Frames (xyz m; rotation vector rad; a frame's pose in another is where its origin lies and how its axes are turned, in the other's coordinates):
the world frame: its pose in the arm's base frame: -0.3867 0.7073 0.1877 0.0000 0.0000 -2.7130
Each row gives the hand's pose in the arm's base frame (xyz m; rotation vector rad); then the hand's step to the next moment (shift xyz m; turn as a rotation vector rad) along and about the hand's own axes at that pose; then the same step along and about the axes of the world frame.
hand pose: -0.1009 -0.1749 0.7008 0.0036 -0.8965 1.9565
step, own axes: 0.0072 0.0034 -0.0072 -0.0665 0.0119 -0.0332
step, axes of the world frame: 0.0001 -0.0096 -0.0047 -0.0212 0.0474 -0.0545
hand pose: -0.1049 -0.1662 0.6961 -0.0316 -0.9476 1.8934
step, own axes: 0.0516 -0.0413 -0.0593 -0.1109 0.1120 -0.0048
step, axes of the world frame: -0.0606 -0.0648 0.0031 0.0671 0.0871 -0.1130
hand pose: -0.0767 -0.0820 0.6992 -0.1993 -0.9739 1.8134
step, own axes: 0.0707 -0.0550 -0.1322 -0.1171 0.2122 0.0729
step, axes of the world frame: -0.1271 -0.0924 -0.0284 0.1921 0.0971 -0.1332
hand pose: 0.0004 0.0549 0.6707 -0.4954 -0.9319 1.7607
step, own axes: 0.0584 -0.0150 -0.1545 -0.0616 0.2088 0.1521
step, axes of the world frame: -0.1334 -0.0613 -0.0772 0.2504 0.0446 -0.0765
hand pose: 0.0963 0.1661 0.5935 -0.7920 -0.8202 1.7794
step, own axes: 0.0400 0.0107 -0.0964 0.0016 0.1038 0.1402
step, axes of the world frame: -0.0766 -0.0215 -0.0684 0.1731 -0.0210 -0.0067
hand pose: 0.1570 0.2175 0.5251 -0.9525 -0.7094 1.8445
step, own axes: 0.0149 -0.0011 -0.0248 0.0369 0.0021 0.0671
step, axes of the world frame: -0.0222 -0.0073 -0.0171 0.0504 -0.0530 0.0227
